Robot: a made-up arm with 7 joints. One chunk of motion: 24 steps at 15 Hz.
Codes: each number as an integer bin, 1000 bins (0 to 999) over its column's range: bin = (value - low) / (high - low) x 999, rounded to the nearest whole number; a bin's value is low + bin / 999 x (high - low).
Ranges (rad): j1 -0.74..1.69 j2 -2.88..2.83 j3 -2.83..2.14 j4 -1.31..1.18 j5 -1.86..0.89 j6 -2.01..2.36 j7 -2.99..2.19
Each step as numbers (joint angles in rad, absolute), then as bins.
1 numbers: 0.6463 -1.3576 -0.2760 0.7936 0.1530 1.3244 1.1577
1 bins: 570 266 513 844 731 762 800
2 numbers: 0.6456 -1.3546 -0.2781 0.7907 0.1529 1.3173 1.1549
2 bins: 570 267 513 843 731 761 799
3 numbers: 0.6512 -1.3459 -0.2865 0.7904 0.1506 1.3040 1.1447
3 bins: 572 268 511 843 730 758 797
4 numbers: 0.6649 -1.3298 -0.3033 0.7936 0.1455 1.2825 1.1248
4 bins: 578 271 508 844 729 753 794
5 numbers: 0.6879 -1.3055 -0.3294 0.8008 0.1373 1.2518 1.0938
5 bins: 587 275 503 847 726 746 788
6 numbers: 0.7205 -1.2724 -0.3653 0.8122 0.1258 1.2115 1.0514
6 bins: 600 281 495 851 721 736 779
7 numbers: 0.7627 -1.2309 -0.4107 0.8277 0.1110 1.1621 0.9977
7 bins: 618 289 486 858 716 725 769
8 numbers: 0.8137 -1.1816 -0.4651 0.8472 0.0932 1.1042 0.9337
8 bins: 639 297 475 865 710 712 757
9 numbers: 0.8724 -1.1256 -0.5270 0.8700 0.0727 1.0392 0.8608
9 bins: 663 307 463 875 702 697 743
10 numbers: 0.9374 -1.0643 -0.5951 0.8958 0.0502 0.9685 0.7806
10 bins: 690 318 449 885 694 681 727
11 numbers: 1.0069 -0.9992 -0.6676 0.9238 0.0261 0.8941 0.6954
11 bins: 718 329 435 896 685 664 711
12 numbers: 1.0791 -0.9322 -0.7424 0.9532 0.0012 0.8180 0.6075
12 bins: 748 341 420 908 676 646 694
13 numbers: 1.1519 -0.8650 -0.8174 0.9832 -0.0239 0.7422 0.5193
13 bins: 778 353 405 920 667 629 677
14 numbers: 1.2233 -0.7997 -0.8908 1.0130 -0.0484 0.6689 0.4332
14 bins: 807 364 390 932 658 612 660
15 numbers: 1.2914 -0.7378 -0.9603 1.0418 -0.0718 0.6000 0.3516
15 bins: 835 375 376 944 650 597 644
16 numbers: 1.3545 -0.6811 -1.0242 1.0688 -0.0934 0.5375 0.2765
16 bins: 861 385 363 954 642 582 630
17 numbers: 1.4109 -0.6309 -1.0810 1.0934 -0.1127 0.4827 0.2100
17 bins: 884 393 352 964 635 570 617
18 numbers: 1.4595 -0.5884 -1.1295 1.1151 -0.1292 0.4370 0.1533
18 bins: 904 401 342 973 629 559 606
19 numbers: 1.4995 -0.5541 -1.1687 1.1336 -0.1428 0.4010 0.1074
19 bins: 921 407 334 980 624 551 597
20 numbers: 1.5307 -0.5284 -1.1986 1.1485 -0.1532 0.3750 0.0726
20 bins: 934 411 328 986 620 545 591
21 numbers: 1.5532 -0.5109 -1.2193 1.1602 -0.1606 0.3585 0.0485
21 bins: 943 414 324 991 617 541 586
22 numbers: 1.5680 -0.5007 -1.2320 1.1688 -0.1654 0.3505 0.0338
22 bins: 949 416 321 995 616 540 583
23 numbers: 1.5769 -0.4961 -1.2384 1.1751 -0.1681 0.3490 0.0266
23 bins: 953 417 320 997 615 539 582
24 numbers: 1.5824 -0.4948 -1.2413 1.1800 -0.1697 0.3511 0.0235
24 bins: 955 417 319 999 614 540 581
